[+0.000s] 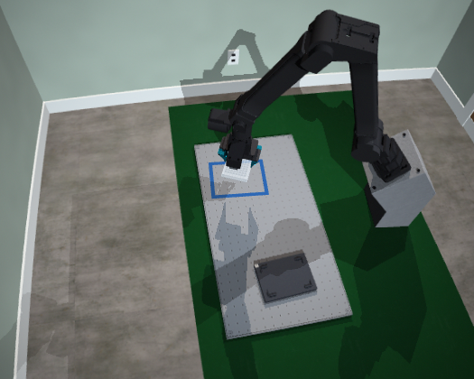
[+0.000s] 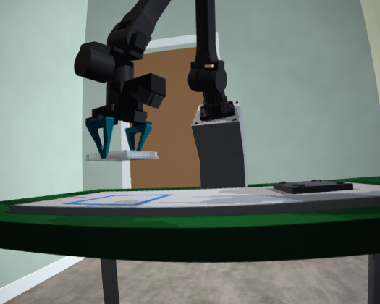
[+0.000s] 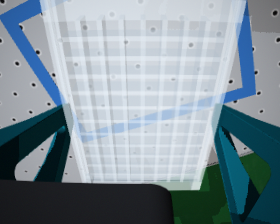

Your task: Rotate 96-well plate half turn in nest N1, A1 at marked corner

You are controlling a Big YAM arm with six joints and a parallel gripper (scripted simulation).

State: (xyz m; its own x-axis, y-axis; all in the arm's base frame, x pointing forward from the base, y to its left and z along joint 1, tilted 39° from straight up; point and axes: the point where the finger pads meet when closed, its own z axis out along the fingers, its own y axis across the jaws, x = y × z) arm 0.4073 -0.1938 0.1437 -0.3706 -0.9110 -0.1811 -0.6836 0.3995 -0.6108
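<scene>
My hand is 10 mm above the 96-well plate. From my hand the other things lie so: plate nest N1: 390 mm to the left, 80 mm below, 40 mm behind; then A1 label: 330 mm to the left, 80 mm below, 30 mm ahead.
</scene>
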